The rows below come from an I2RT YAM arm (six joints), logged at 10 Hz.
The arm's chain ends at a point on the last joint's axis. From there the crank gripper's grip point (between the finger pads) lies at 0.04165 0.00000 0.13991 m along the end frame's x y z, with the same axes.
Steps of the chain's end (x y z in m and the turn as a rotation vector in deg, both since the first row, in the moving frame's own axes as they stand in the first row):
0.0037, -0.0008, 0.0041, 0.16, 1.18, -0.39
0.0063, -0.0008, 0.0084, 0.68, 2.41, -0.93
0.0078, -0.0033, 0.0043, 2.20, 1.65, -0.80
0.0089, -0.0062, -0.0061, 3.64, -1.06, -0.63
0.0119, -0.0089, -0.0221, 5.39, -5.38, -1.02
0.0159, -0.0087, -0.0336, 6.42, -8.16, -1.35
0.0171, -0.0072, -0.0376, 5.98, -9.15, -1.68
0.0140, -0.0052, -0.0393, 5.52, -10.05, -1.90
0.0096, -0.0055, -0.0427, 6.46, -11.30, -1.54
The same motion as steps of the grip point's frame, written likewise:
0.0066, -0.0015, 0.0032, 0.16, 1.18, -0.39
0.0121, -0.0032, 0.0065, 0.68, 2.41, -0.93
0.0118, -0.0093, 0.0029, 2.20, 1.65, -0.80
0.0063, -0.0155, -0.0057, 3.64, -1.06, -0.63
-0.0015, -0.0228, -0.0195, 5.39, -5.38, -1.02
-0.0045, -0.0254, -0.0300, 6.42, -8.16, -1.35
-0.0059, -0.0229, -0.0336, 5.98, -9.15, -1.68
-0.0113, -0.0199, -0.0349, 5.52, -10.05, -1.90
-0.0188, -0.0223, -0.0382, 6.46, -11.30, -1.54

